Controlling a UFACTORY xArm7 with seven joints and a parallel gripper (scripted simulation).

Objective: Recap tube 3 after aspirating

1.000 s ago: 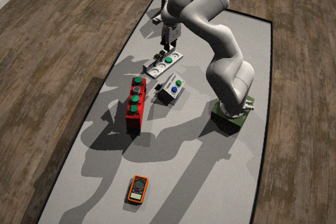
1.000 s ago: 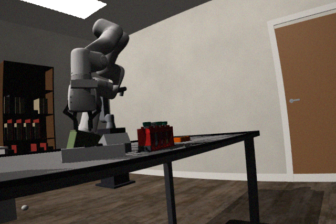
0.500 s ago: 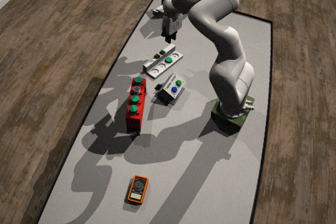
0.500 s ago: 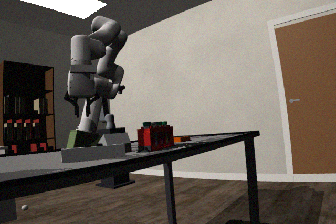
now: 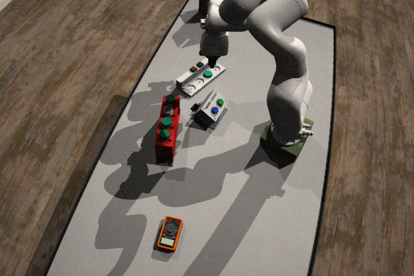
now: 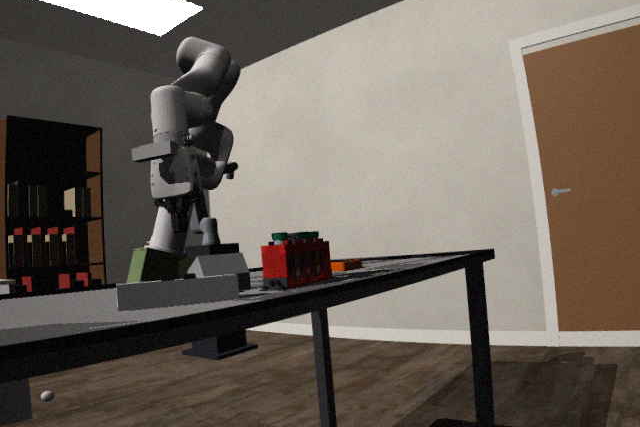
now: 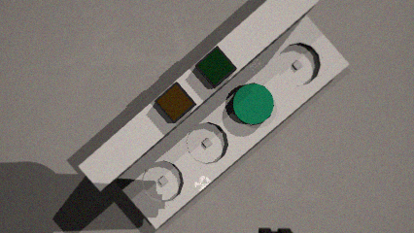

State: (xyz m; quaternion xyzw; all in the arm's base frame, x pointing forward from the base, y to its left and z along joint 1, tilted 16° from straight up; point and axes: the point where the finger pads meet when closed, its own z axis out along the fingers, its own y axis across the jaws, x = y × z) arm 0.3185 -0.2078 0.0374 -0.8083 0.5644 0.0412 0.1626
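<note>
Now: hand 15 cm to the right of the blue key, 9 cm above it and 5 cm past it. From my hand the other things lie so: key housing: 13 cm to the left, 10 cm below, 4 cm behind; then green key: 11 cm to the left, 9 cm below, 6 cm behind; then orange multimeter: 65 cm to the left, 14 cm below, 2 cm behind.
</note>
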